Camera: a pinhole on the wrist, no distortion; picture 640 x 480 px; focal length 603.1 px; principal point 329.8 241.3 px. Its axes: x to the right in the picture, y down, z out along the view. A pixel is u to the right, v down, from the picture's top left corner.
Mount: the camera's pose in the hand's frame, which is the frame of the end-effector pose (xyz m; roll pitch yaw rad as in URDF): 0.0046 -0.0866 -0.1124 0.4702 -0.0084 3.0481
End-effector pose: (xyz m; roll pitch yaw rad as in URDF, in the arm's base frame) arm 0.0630 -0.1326 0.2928 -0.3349 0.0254 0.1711
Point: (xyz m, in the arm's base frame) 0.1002 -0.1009 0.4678
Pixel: 274.9 415.0
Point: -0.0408 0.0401 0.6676
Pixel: 448.7 377.9
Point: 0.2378 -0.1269 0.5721
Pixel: outside the picture
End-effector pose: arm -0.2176 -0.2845 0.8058 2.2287 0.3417 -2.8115
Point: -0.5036 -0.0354 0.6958
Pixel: 99.6 160.7
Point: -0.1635 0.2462 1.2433
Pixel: outside the picture
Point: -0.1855 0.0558 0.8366
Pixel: 568.5 167.5
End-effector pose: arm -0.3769 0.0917 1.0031 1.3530 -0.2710 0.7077
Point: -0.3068 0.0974 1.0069
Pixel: 171.6 259.5
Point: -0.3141 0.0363 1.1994
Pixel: 267.2 15.7
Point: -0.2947 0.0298 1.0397
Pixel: 289.2 274.6
